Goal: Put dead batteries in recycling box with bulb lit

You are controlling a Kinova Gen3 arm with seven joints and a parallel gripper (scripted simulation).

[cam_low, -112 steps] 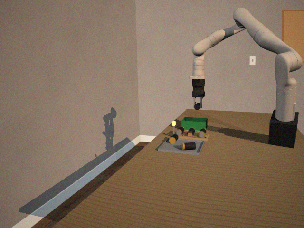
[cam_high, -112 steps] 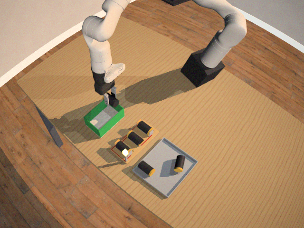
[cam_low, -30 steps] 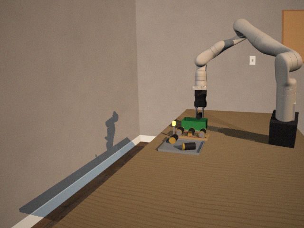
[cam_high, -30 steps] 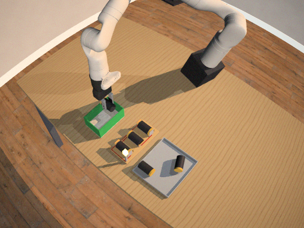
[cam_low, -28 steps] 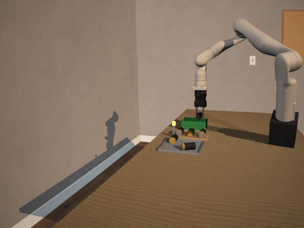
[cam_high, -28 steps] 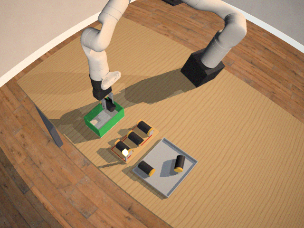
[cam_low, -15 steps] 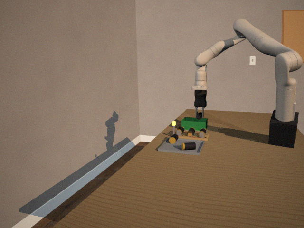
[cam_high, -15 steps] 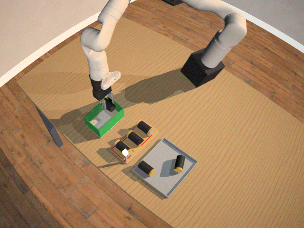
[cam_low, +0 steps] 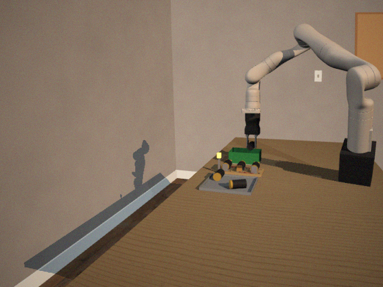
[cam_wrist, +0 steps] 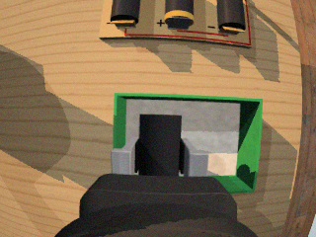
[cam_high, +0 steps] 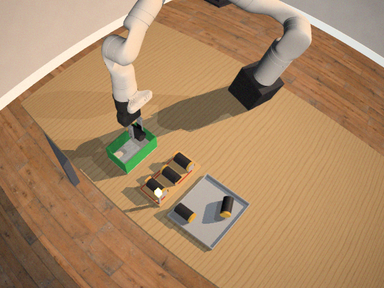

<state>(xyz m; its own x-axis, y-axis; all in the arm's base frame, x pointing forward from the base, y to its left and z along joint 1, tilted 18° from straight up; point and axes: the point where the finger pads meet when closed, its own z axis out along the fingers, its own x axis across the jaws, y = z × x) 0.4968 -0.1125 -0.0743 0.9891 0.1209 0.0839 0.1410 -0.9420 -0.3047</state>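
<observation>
The green recycling box is 80 mm below my hand and 30 mm ahead of it. Also, from my hand: grey tray: 340 mm to the left, 90 mm below, 20 mm behind.
</observation>
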